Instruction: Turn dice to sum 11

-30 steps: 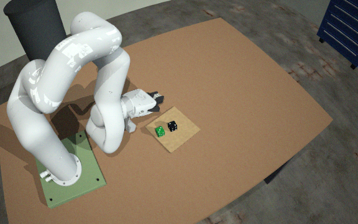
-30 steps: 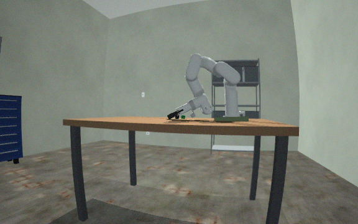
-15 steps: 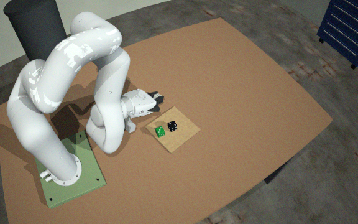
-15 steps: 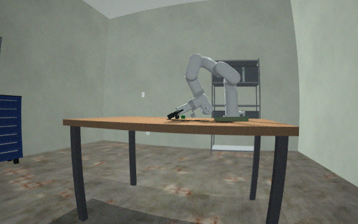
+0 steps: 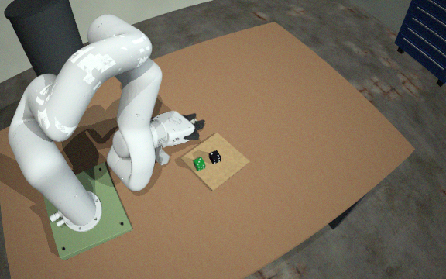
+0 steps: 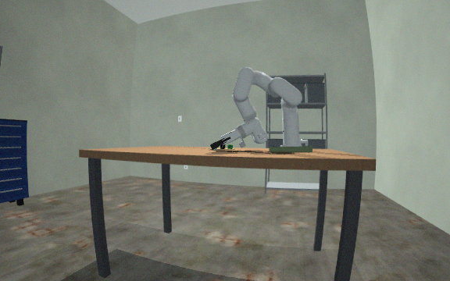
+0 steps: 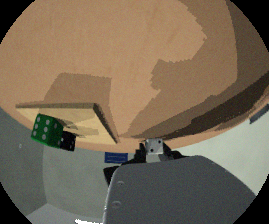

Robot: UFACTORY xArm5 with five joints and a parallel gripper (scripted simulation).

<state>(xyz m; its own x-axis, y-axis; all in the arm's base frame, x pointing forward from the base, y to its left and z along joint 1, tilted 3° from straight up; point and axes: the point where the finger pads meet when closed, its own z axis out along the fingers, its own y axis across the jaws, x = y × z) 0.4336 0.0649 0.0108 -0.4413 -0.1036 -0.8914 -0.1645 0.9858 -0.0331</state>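
Now: hand 1 cm above the white die. Also, from my hand: tan mat (13 cm to the right, 2 cm below, 2 cm behind); then green die (13 cm to the right, 7 cm behind, 1 cm below); then black die (13 cm to the right, 2 cm behind, 1 cm below).
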